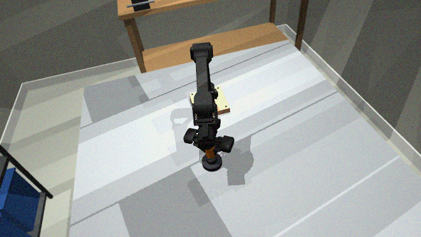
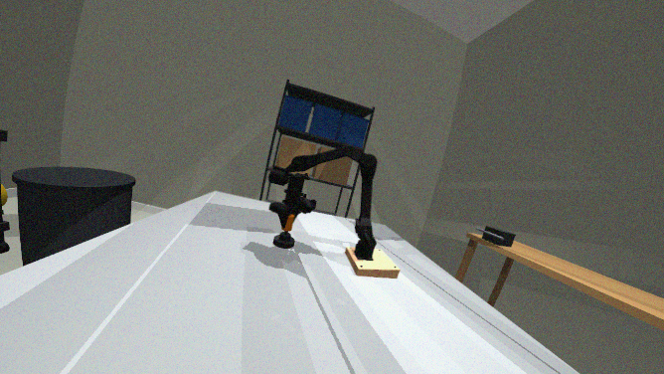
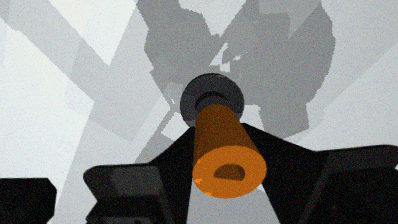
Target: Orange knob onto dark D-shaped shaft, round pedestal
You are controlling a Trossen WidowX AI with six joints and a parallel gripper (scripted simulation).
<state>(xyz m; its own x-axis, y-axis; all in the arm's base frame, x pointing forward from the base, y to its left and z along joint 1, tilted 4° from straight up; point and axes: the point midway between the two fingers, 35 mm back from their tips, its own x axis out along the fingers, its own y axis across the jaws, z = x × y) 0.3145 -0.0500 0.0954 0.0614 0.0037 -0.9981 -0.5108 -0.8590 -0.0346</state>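
Right now my gripper tip is 20 mm below the orange knob. Round my gripper tip: dark round pedestal 40 mm below.
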